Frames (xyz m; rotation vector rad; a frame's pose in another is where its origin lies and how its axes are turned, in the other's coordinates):
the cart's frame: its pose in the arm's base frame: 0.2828 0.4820 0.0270 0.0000 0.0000 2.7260
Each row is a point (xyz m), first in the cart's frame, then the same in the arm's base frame.
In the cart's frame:
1: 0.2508 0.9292 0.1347
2: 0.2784 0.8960 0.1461
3: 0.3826 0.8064 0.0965
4: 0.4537 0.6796 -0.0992
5: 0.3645 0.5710 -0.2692
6: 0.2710 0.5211 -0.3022
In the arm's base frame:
1: -0.3218 -0.2668 0.1617
2: -0.3336 -0.2253 0.1731
3: -0.3928 -0.1013 0.1235
4: -0.4067 0.0434 -0.0722
5: -0.2812 0.1068 -0.2422
6: -0.1755 0.1147 -0.2752

